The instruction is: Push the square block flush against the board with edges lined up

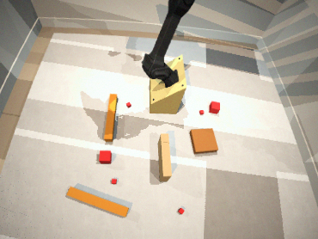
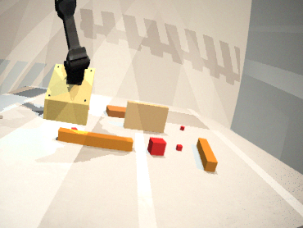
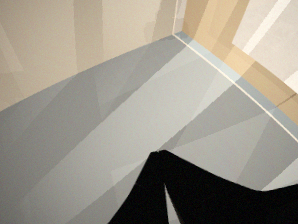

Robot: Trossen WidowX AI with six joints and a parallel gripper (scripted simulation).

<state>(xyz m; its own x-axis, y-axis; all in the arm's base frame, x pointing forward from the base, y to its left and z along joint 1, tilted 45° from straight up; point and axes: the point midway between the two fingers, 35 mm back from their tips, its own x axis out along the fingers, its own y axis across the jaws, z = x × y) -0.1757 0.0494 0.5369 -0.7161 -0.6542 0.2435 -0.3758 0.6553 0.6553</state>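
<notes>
My gripper tip is now 510 mm short of the tan board, 330 mm to the right of it and 500 mm above it. Also, from my gripper tip: square block: 430 mm ahead, 510 mm to the left, 540 mm below.
</notes>
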